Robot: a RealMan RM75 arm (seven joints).
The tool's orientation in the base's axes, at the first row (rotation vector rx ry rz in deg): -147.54 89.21 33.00
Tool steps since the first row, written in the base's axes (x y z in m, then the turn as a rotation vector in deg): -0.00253 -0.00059 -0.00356 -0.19 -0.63 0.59; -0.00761 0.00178 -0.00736 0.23 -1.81 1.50; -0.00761 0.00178 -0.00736 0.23 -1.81 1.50; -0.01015 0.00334 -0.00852 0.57 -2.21 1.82; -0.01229 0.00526 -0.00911 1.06 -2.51 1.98; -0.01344 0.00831 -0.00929 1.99 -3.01 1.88; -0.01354 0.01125 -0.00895 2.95 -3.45 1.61; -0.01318 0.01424 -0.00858 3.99 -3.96 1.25; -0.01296 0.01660 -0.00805 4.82 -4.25 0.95
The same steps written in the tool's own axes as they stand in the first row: 0.00071 0.00203 0.00385 0.24 0.54 -0.66; -0.00203 0.00482 0.00937 1.08 0.86 -1.92; -0.00203 0.00482 0.00937 1.08 0.86 -1.92; -0.00397 0.00613 0.01155 1.44 0.80 -2.41; -0.00626 0.00699 0.01318 1.84 0.54 -2.77; -0.00923 0.00650 0.01444 2.68 -0.04 -3.06; -0.01186 0.00521 0.01491 3.54 -0.70 -3.19; -0.01434 0.00351 0.01523 4.53 -1.40 -3.27; -0.01642 0.00225 0.01529 5.22 -2.02 -3.30
